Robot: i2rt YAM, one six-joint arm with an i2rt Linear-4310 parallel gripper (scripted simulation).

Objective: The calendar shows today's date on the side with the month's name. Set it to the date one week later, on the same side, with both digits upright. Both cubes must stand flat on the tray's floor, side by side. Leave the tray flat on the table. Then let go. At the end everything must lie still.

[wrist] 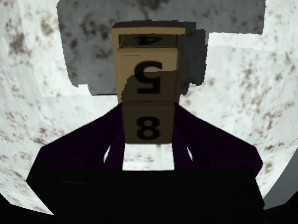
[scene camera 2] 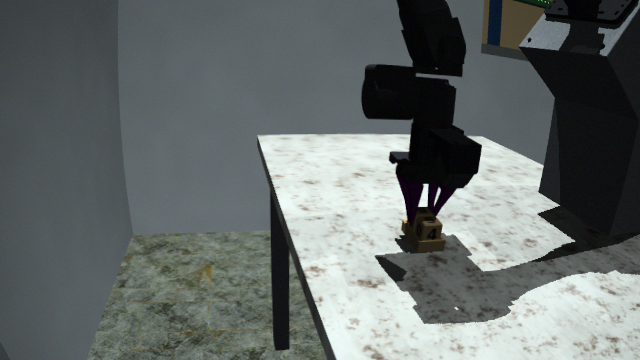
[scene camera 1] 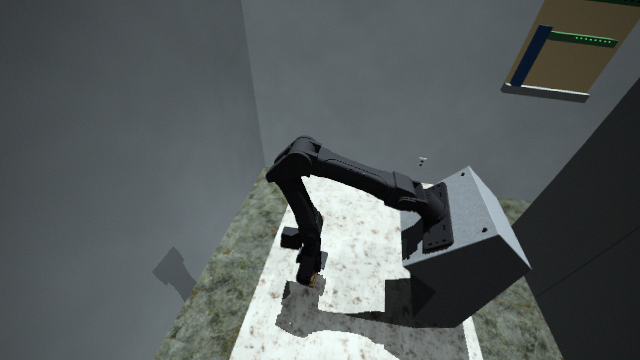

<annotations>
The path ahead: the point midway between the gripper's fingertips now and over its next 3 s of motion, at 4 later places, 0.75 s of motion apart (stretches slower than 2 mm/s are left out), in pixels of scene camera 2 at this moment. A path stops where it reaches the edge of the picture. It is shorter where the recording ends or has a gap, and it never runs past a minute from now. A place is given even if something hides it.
The gripper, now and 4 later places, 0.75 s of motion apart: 419,222; 421,189; 426,165; 425,138; 431,109
</annotations>
